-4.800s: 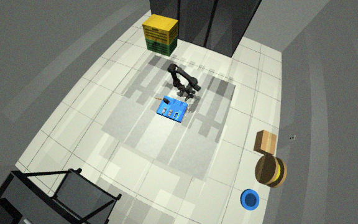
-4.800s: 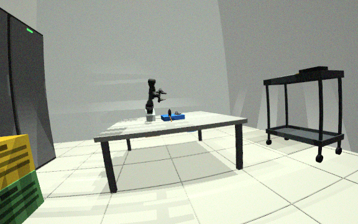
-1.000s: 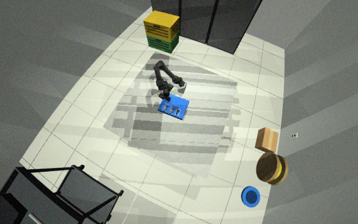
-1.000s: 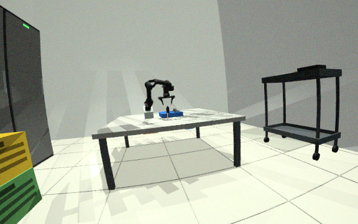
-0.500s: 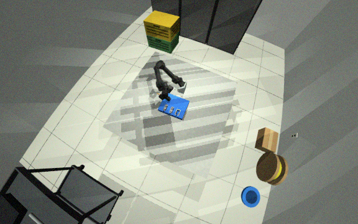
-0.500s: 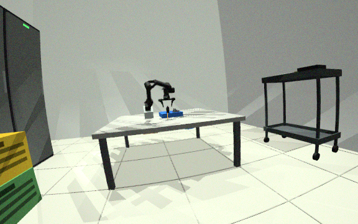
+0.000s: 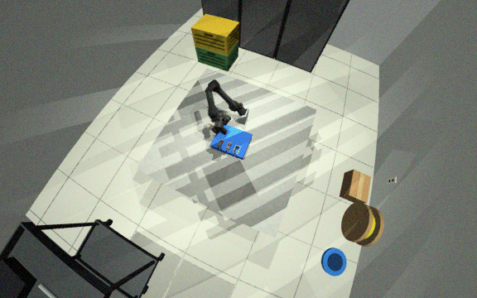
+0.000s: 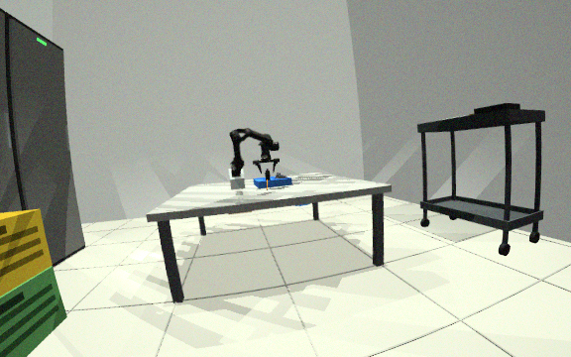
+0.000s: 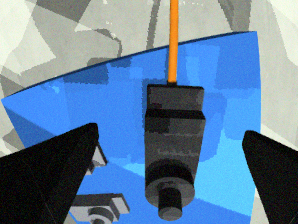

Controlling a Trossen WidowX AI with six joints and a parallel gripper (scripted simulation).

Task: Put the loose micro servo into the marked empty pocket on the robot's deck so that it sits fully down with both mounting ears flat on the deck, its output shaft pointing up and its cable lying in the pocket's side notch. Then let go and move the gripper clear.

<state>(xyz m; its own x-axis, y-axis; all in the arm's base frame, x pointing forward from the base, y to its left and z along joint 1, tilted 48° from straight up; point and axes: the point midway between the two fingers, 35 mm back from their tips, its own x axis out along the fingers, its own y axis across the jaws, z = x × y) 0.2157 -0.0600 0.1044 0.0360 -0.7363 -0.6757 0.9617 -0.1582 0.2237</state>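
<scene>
Right now my gripper tip is 11 cm to the right of the blue deck and 7 cm above it.
</scene>
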